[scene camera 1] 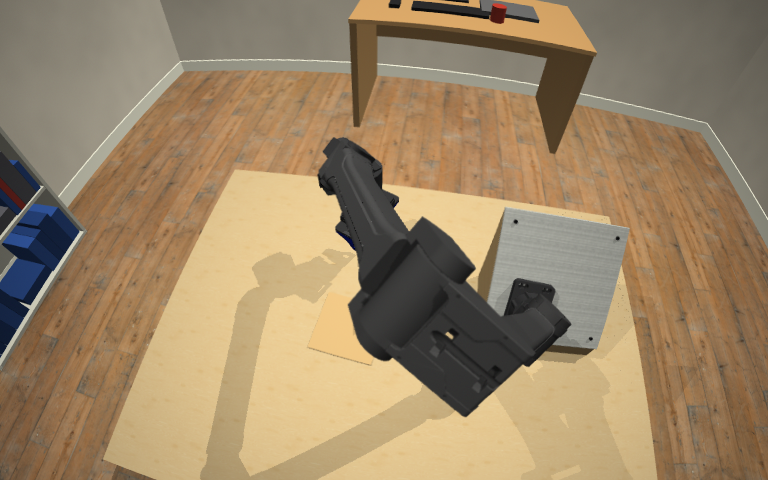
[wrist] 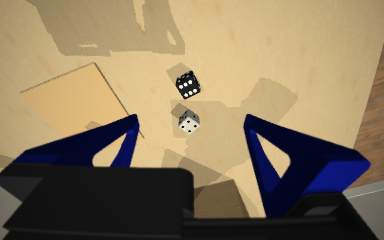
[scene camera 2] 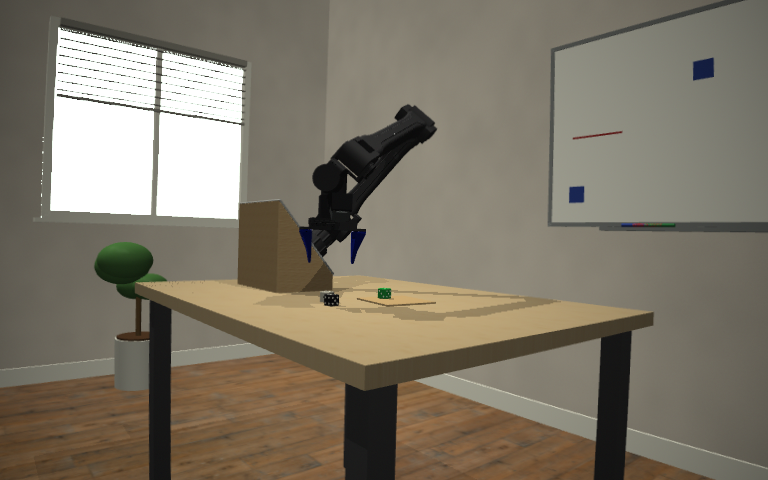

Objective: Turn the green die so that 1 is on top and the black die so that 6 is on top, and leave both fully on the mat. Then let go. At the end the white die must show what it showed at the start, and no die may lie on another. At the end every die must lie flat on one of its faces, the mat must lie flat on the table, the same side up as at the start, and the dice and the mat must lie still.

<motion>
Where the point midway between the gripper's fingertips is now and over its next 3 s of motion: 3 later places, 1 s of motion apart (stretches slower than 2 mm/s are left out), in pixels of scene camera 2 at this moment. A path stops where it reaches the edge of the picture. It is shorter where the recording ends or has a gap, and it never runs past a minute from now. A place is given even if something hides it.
My gripper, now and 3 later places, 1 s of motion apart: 331, 263; 331, 269; 330, 286; 330, 290
</motion>
